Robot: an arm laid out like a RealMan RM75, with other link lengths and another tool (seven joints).
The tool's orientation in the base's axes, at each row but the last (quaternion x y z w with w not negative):
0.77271, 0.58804, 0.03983, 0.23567
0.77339, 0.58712, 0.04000, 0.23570
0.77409, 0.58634, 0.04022, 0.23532
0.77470, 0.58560, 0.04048, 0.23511
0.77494, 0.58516, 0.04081, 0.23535
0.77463, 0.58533, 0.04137, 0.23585
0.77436, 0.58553, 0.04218, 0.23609
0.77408, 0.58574, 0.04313, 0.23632
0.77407, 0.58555, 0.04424, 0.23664
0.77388, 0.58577, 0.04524, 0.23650
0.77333, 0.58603, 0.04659, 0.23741
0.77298, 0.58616, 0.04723, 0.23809
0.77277, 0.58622, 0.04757, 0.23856
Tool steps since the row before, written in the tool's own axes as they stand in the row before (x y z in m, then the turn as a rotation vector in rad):
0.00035, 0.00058, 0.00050, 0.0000, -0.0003, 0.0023
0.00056, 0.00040, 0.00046, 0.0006, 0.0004, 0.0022
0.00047, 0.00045, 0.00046, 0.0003, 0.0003, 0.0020
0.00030, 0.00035, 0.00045, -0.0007, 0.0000, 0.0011
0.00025, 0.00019, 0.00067, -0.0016, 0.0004, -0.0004
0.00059, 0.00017, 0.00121, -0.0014, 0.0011, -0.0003
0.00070, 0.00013, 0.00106, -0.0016, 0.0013, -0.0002
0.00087, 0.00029, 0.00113, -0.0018, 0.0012, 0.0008
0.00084, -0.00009, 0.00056, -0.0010, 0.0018, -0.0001
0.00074, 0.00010, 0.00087, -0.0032, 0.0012, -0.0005
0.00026, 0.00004, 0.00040, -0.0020, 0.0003, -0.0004
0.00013, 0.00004, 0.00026, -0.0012, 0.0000, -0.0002
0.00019, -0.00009, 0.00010, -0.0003, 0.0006, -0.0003
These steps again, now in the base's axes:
0.00079, 0.00005, -0.00028, 0.0005, -0.0007, -0.0022
0.00068, 0.00029, -0.00036, 0.0013, -0.0002, -0.0019
0.00070, 0.00020, -0.00032, 0.0010, -0.0004, -0.0017
0.00056, 0.00006, -0.00032, 0.0002, -0.0010, -0.0008
0.00047, -0.00002, -0.00057, -0.0003, -0.0014, 0.0009
0.00075, 0.00013, -0.00113, 0.0004, -0.0014, 0.0010
0.00070, 0.00029, -0.00103, 0.0006, -0.0017, 0.0011
0.00092, 0.00039, -0.00106, 0.0008, -0.0022, 0.0002
0.00037, 0.00062, -0.00071, 0.0012, -0.0013, 0.0010
0.00062, 0.00039, -0.00088, -0.0001, -0.0031, 0.0016
0.00026, 0.00011, -0.00039, -0.0005, -0.0018, 0.0009
0.00017, 0.00003, -0.00024, -0.0004, -0.0011, 0.0004
0.00001, 0.00016, -0.00017, 0.0003, -0.0003, 0.0006

